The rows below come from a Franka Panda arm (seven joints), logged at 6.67 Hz.
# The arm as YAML. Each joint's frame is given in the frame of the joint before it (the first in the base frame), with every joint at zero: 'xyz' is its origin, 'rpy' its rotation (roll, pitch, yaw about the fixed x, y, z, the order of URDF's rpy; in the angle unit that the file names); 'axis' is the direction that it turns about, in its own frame. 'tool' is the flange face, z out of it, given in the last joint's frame.
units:
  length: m
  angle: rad
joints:
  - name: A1
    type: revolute
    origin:
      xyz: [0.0, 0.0, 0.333]
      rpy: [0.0, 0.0, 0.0]
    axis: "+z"
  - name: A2
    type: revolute
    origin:
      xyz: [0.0, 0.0, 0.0]
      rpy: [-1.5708, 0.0, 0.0]
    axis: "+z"
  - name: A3
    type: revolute
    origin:
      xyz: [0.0, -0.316, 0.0]
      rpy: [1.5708, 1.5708, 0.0]
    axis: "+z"
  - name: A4
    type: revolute
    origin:
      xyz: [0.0, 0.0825, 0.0]
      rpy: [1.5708, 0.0, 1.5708]
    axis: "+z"
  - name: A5
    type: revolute
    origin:
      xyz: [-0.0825, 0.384, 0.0]
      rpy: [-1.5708, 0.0, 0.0]
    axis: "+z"
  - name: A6
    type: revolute
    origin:
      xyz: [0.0, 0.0, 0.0]
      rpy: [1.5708, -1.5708, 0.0]
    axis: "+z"
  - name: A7
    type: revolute
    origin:
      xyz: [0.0, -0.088, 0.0]
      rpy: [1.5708, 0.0, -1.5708]
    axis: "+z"
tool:
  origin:
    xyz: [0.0, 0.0, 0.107]
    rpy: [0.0, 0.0, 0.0]
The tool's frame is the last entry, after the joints.
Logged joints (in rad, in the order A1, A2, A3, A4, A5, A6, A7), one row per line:
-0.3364 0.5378 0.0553 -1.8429 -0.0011 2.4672 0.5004
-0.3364 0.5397 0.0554 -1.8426 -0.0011 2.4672 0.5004
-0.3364 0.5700 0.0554 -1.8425 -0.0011 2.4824 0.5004
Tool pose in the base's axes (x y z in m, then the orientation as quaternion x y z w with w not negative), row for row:
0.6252 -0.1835 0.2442 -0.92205 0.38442 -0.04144 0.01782
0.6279 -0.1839 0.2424 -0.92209 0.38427 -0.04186 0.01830
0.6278 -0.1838 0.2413 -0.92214 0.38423 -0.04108 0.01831
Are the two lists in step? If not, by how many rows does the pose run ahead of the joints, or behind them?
The pose runs 1 row behind the joints: the pose in row i belongs to the joints in row i - 1.
